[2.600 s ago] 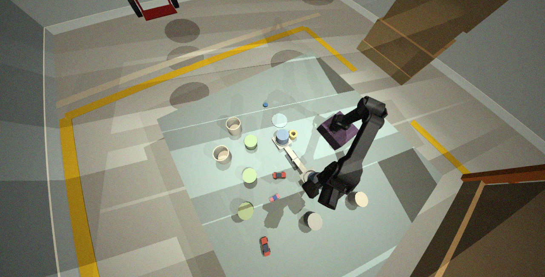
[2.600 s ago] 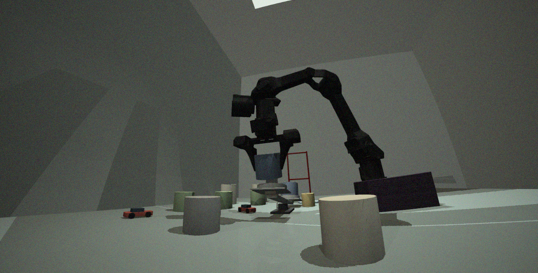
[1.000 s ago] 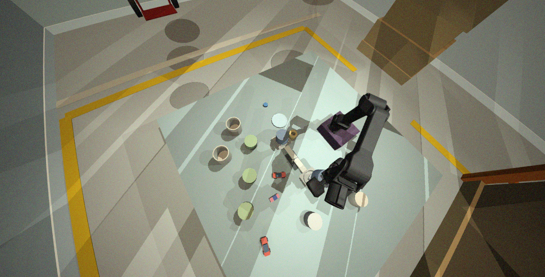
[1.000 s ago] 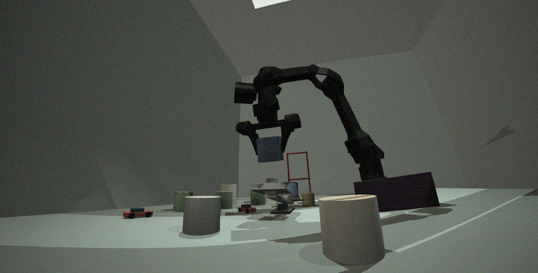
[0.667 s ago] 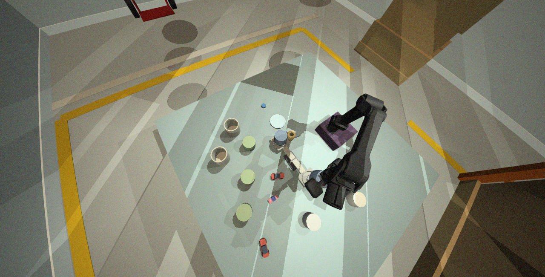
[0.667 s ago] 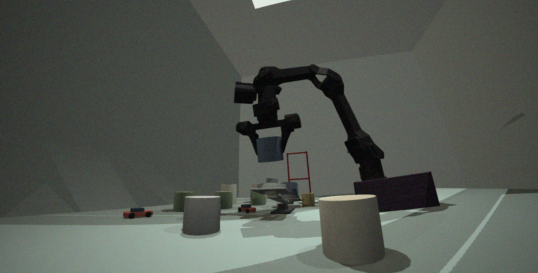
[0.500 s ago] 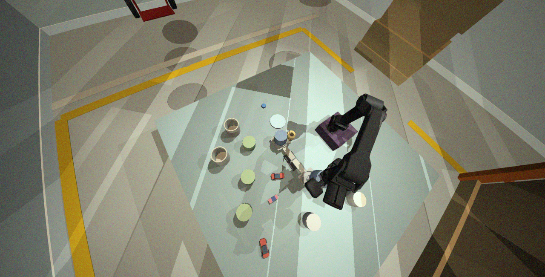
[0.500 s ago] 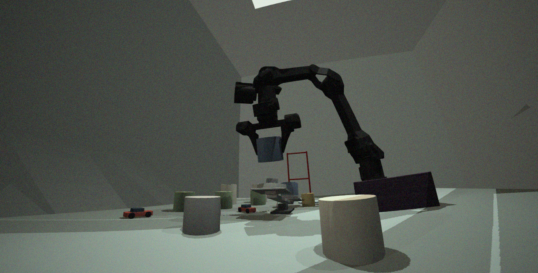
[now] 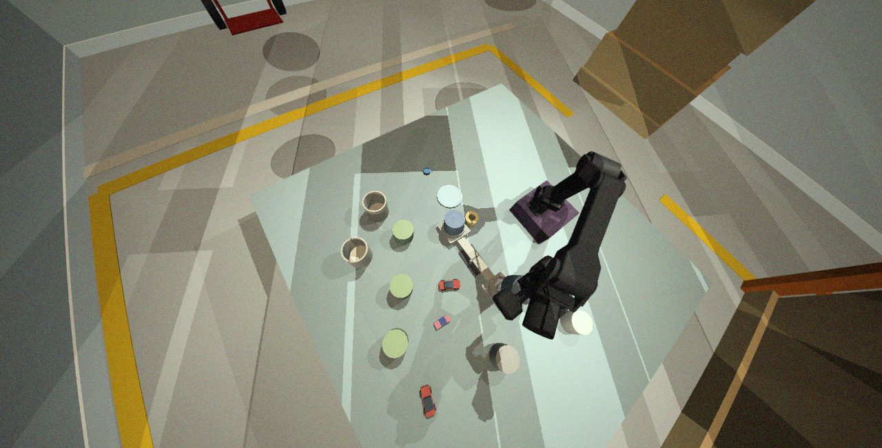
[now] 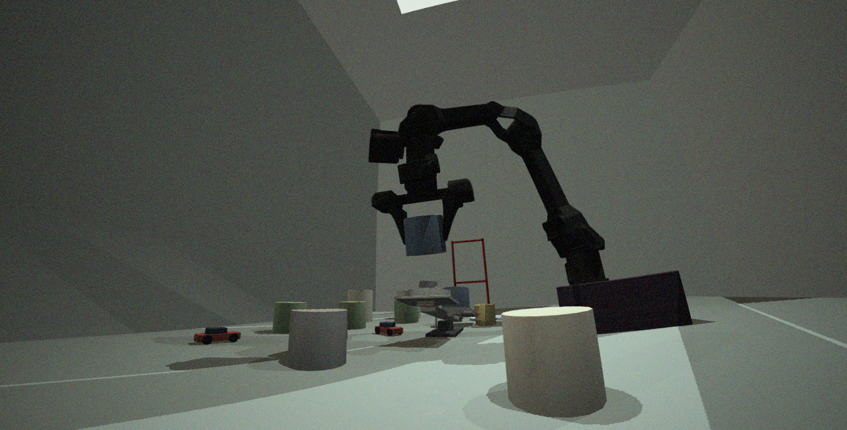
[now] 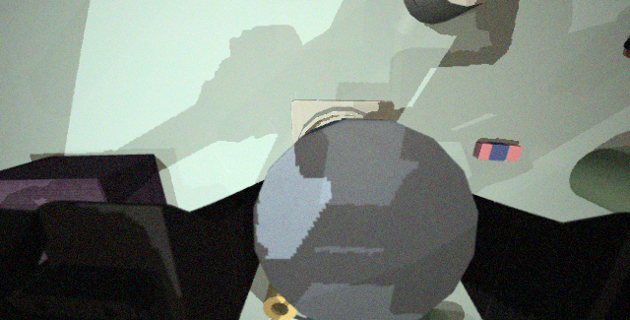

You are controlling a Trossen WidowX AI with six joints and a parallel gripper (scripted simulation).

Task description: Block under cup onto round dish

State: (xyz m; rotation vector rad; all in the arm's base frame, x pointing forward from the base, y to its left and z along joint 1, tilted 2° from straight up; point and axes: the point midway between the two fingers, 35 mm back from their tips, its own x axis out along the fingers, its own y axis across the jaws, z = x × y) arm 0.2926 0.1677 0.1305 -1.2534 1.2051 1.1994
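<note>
My gripper tip is now 8 cm above the pale grey block and 1 cm to the left of it. From my gripper tip the other things lie so: pale round dish 39 cm to the right, 17 cm below, 6 cm behind; then pink-and-blue block 20 cm ahead, 16 cm below, 3 cm to the right; then yellow tape roll 26 cm to the right, 15 cm below, 7 cm behind.
</note>
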